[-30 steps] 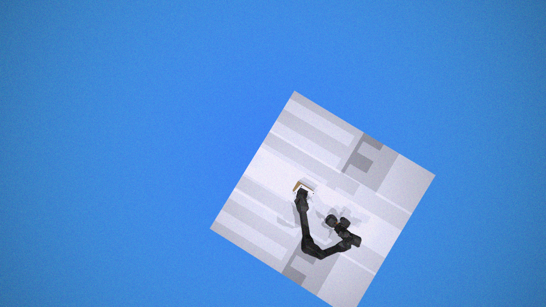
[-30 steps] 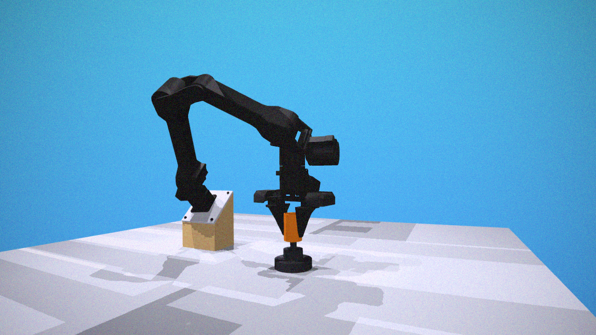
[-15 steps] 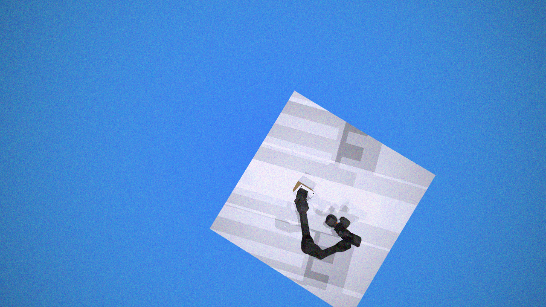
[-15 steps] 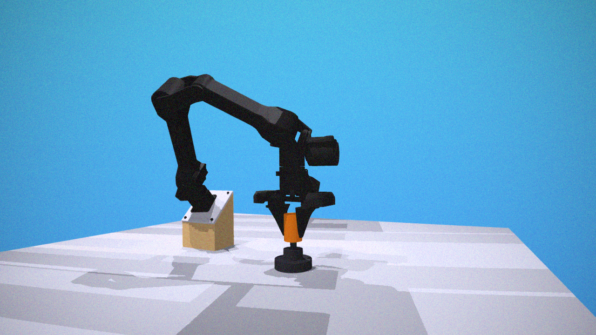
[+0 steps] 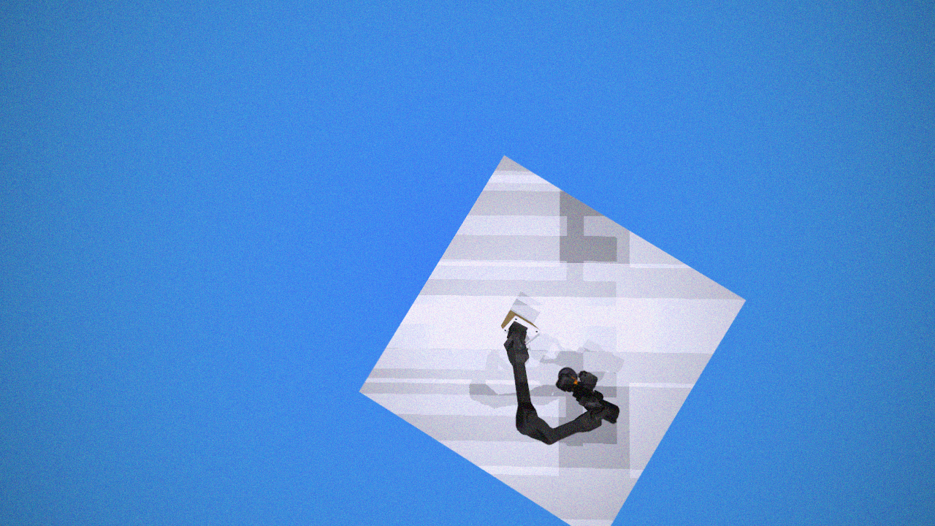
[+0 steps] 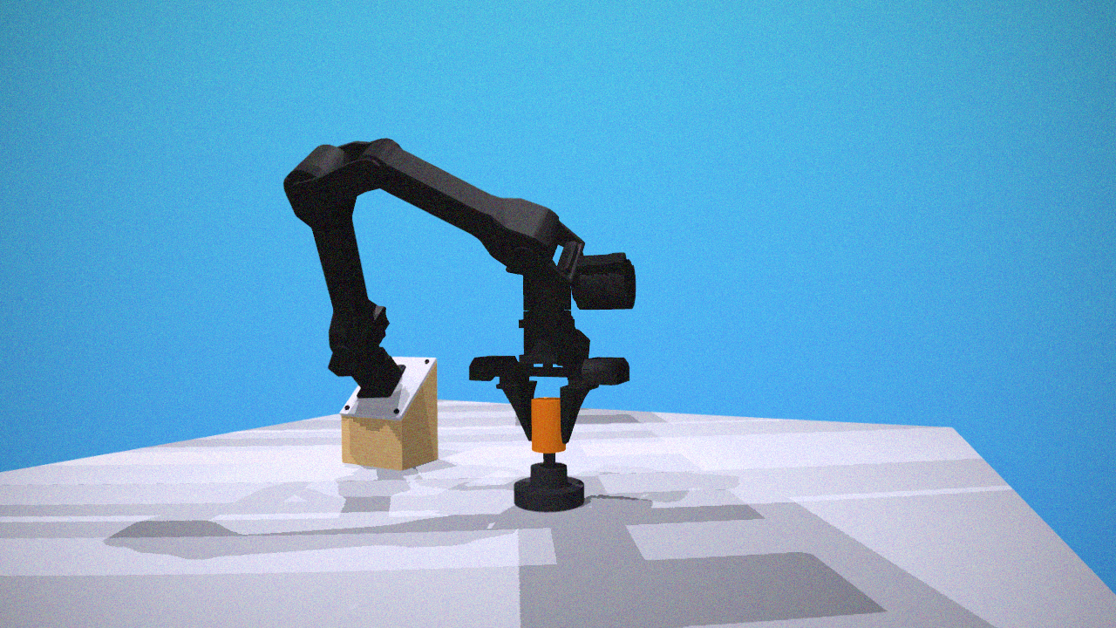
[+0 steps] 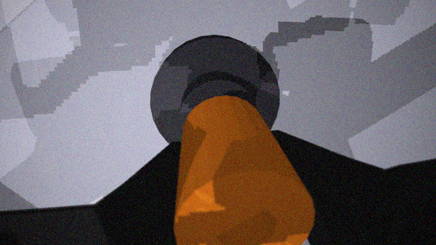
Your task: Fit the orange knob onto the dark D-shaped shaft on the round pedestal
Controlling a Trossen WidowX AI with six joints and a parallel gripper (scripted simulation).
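Now: gripper tip 20 mm below the orange knob. The rest, counted from my gripper tip: pedestal 40 mm below.
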